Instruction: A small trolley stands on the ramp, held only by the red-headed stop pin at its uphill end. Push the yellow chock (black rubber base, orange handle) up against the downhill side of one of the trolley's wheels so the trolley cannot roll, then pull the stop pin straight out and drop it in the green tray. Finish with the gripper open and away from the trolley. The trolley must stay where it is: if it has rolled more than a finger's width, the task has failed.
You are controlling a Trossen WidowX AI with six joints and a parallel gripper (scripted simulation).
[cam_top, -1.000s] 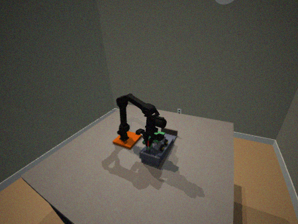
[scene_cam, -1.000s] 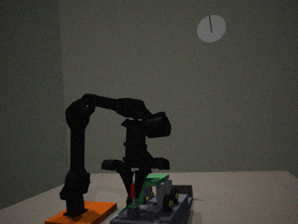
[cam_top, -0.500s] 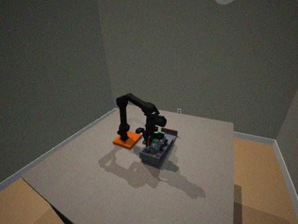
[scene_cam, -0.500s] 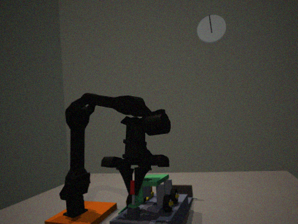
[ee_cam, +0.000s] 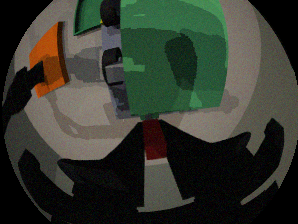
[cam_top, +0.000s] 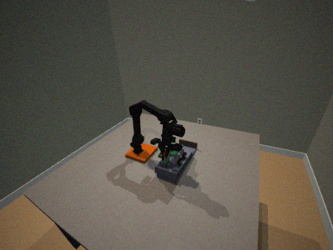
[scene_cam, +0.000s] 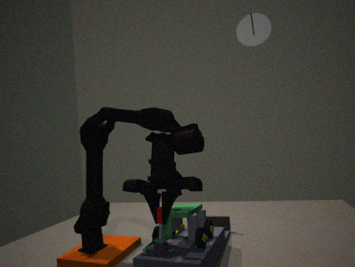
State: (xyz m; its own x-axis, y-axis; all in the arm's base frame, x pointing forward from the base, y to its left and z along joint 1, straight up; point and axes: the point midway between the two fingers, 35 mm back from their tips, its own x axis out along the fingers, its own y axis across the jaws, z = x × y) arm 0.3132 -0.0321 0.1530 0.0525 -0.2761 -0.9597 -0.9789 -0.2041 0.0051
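Right now my gripper tip is 170 mm to the right of the green tray, 150 mm above it and 130 mm past it. From my gripper tip the other things lie so: trolley (90 mm to the left, 30 mm below); then grey ramp (100 mm to the left, 100 mm below); then red-headed stop pin (right at my gripper tip).
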